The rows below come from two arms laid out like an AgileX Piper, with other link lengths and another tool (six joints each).
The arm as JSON. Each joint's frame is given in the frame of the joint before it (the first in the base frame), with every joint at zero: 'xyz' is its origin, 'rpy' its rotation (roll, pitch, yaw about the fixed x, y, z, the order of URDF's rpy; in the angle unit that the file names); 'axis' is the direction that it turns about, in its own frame. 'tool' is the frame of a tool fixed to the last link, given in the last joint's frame.
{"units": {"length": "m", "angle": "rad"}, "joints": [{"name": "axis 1", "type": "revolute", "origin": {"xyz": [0.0, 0.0, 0.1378], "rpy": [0.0, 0.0, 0.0]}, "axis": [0.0, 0.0, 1.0]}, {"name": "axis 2", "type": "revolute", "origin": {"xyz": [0.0, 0.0, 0.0], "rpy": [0.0, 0.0, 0.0]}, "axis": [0.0, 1.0, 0.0]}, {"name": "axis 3", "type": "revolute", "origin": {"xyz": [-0.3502, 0.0, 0.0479], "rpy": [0.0, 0.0, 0.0]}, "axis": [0.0, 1.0, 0.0]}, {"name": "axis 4", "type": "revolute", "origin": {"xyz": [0.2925, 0.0, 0.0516], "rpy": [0.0, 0.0, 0.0]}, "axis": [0.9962, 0.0, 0.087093]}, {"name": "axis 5", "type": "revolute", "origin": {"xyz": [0.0, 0.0, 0.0], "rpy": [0.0, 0.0, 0.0]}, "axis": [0.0, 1.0, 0.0]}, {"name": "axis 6", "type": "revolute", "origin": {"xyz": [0.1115, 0.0, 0.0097], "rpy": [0.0, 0.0, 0.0]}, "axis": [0.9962, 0.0, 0.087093]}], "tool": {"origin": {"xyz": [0.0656, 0.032, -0.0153], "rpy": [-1.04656, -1.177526, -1.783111]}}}
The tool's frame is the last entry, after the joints.
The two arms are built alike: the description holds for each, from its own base.
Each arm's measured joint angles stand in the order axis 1, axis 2, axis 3, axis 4, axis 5, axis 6.
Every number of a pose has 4 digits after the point.
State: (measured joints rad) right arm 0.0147 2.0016 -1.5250 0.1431 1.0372 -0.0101; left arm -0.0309 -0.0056 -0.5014 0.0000 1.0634 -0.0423
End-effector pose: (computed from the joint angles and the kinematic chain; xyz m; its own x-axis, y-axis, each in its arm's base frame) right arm 0.4790 0.0617 0.1762 0.9059 -0.4157 0.0811 -0.3385 -0.8256 -0.4514; left arm 0.0280 0.0302 0.2714 0.4155 -0.3481 0.8404 0.0864 -0.9046 -0.4174
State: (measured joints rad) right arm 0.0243 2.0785 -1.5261 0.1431 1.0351 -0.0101; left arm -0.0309 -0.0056 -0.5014 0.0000 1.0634 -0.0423
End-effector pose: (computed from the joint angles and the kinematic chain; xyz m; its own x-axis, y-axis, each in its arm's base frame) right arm 0.4806 0.0663 0.1395 0.9132 -0.4072 0.0147 -0.3631 -0.8296 -0.4242; left arm 0.0280 0.0302 0.2714 0.4155 -0.3481 0.8404 0.0864 -0.9046 -0.4174
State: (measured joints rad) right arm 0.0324 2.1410 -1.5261 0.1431 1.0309 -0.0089; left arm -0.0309 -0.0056 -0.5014 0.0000 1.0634 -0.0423
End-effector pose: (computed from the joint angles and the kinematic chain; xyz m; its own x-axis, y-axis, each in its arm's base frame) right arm 0.4800 0.0702 0.1093 0.9151 -0.4014 -0.0380 -0.3819 -0.8327 -0.4009; left arm 0.0280 0.0302 0.2714 0.4155 -0.3481 0.8404 0.0864 -0.9046 -0.4174
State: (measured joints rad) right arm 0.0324 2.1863 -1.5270 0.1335 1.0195 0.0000; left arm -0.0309 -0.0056 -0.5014 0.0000 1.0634 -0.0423
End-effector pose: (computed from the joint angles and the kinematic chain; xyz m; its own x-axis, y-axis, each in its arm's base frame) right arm 0.4806 0.0687 0.0870 0.9113 -0.4066 -0.0648 -0.3994 -0.8347 -0.3792; left arm 0.0280 0.0302 0.2714 0.4155 -0.3481 0.8404 0.0864 -0.9046 -0.4174
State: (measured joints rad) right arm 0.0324 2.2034 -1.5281 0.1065 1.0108 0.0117; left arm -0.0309 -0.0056 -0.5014 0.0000 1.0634 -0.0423
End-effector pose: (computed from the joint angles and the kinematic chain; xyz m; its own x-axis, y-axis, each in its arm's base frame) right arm 0.4812 0.0647 0.0777 0.9117 -0.4060 -0.0623 -0.4003 -0.8443 -0.3562; left arm 0.0280 0.0302 0.2714 0.4155 -0.3481 0.8404 0.0864 -0.9046 -0.4174
